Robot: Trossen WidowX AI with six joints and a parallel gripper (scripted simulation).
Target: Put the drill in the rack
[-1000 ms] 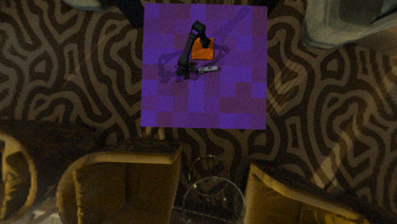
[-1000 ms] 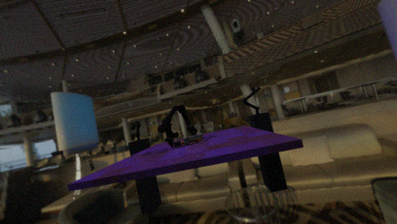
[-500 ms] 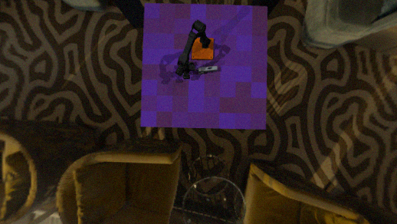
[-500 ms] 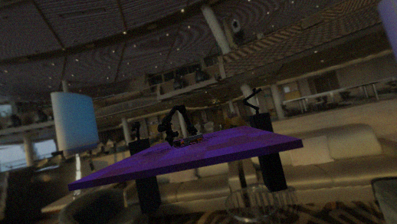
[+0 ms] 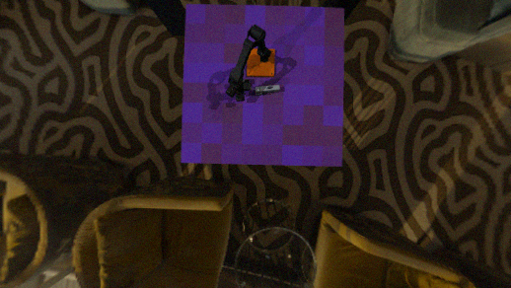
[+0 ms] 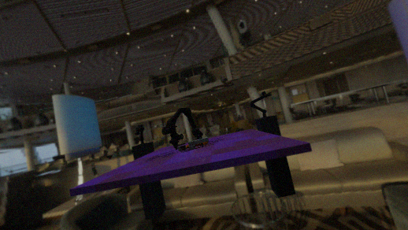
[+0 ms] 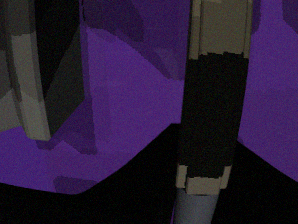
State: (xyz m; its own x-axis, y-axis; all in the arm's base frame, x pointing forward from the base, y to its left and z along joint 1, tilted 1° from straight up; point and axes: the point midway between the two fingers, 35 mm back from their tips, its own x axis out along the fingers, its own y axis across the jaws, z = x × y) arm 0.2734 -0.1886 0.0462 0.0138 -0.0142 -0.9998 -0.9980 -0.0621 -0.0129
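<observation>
My gripper tip is 40 mm to the right of the pale drill bit and 40 mm below it.
</observation>
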